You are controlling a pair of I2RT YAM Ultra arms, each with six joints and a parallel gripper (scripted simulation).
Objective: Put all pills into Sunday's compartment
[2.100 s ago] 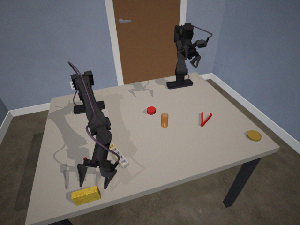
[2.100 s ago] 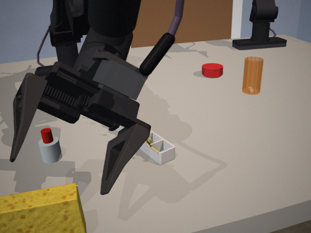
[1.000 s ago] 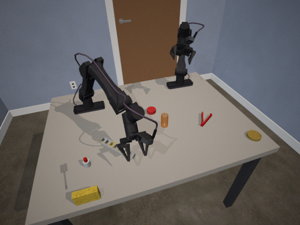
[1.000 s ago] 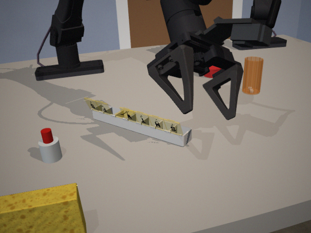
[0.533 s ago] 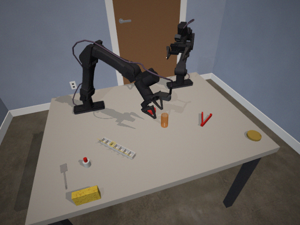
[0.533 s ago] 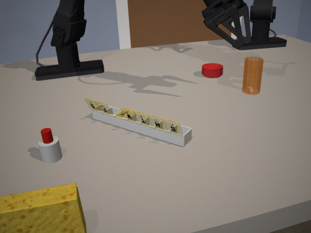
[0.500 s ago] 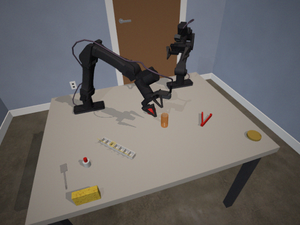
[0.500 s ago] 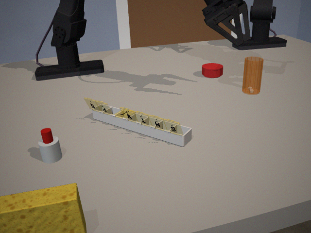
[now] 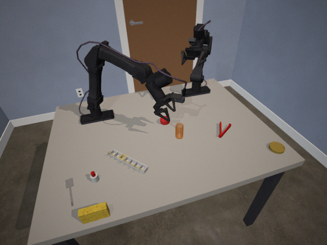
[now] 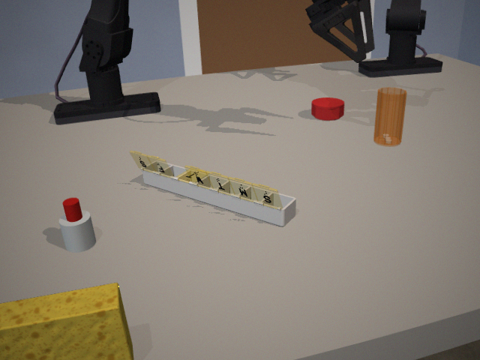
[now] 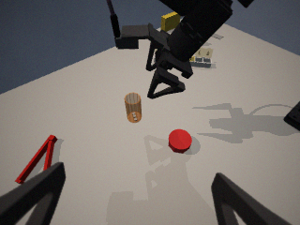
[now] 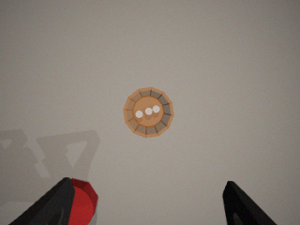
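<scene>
Now: right hand 120 mm above the orange pill bottle, 30 mm to the right of it and 30 mm short of it. The rest, counted from my right hand: yellow sponge 450 mm to the right, 290 mm ahead, 100 mm below; red cap 120 mm below, 110 mm behind, 10 mm to the left.
</scene>
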